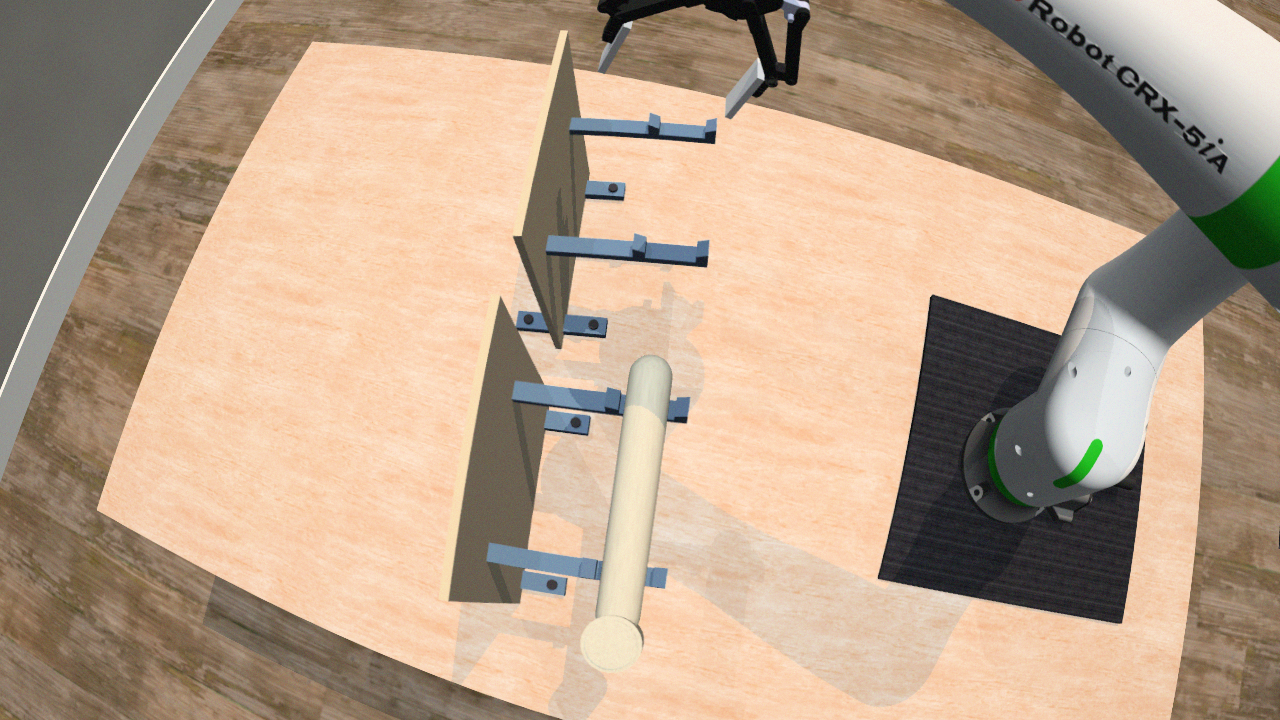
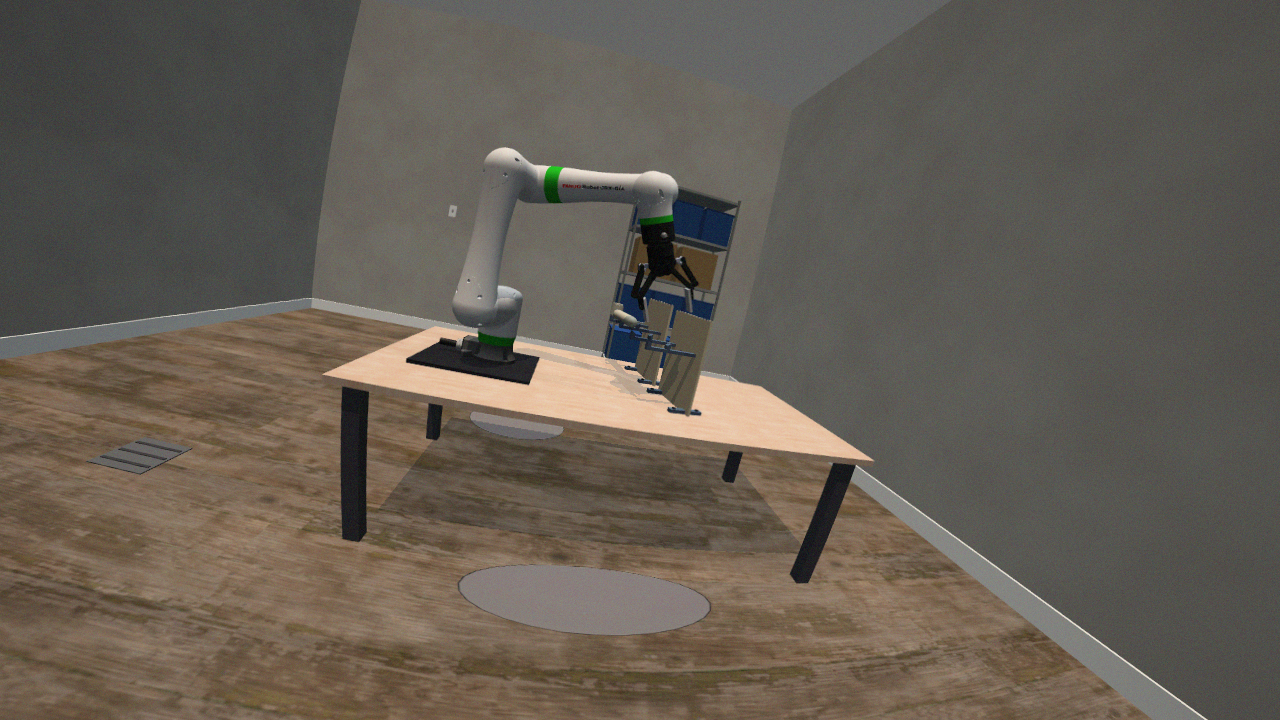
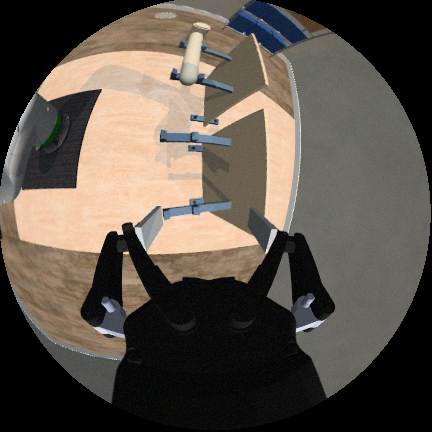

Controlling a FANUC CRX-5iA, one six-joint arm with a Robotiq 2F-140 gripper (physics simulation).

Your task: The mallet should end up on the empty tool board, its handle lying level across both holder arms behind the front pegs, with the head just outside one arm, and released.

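The cream mallet (image 1: 635, 510) (image 2: 624, 317) (image 3: 192, 57) lies across both blue arms of one upright tool board (image 1: 492, 483) (image 3: 240, 75), its handle between the pegs and the arm ends. Its round head (image 1: 611, 643) sits just outside the arm farther from the other board. The empty tool board (image 1: 547, 179) (image 2: 687, 362) (image 3: 245, 165) stands beside it, its two holder arms (image 1: 595, 247) (image 3: 217, 140) bare. My gripper (image 1: 666, 93) (image 2: 666, 308) (image 3: 205, 216) is open and empty, above the empty board near its outer arm, fingers apart and clear of the mallet.
Both boards stand on small blue feet (image 1: 562, 324) on the wooden table (image 1: 313, 268) (image 2: 769, 411). The robot base stands on a black mat (image 1: 930, 501) (image 2: 429, 358) (image 3: 85, 145). A shelf rack with blue bins (image 2: 716, 226) stands beyond the table.
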